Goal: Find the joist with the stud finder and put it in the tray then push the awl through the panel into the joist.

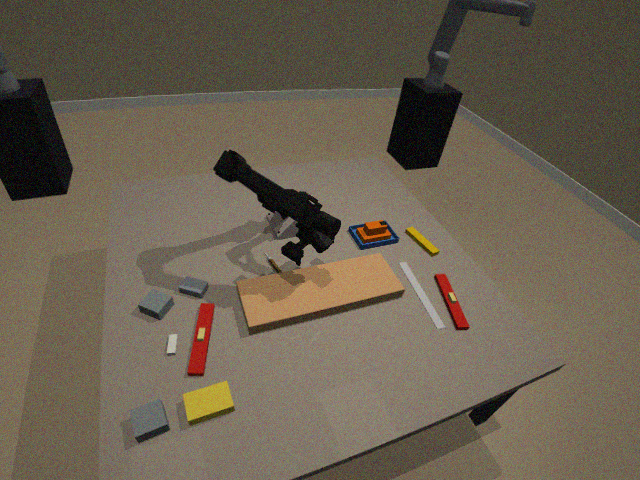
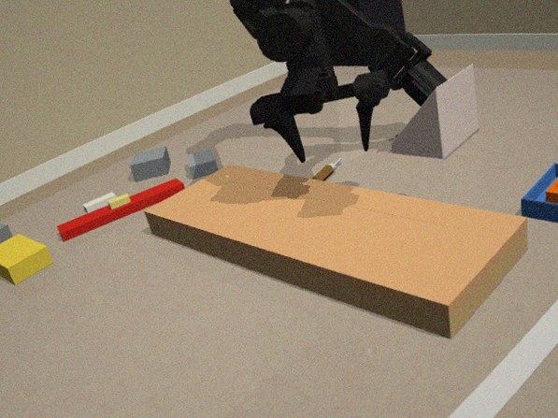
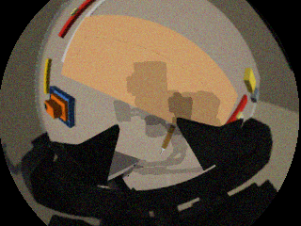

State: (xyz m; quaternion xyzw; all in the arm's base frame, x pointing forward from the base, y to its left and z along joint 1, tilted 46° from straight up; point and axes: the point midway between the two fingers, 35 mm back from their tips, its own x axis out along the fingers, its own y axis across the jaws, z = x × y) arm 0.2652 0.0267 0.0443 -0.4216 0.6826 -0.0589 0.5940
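The awl lies 10 cm to the right of my gripper tip, 8 cm behind it and 7 cm below it. Also, from my gripper tip: white strip: 35 cm to the left, 19 cm ahead, 8 cm below; blue tray: 33 cm to the left, 12 cm behind, 7 cm below; orange stud finder: 34 cm to the left, 13 cm behind, 3 cm below.
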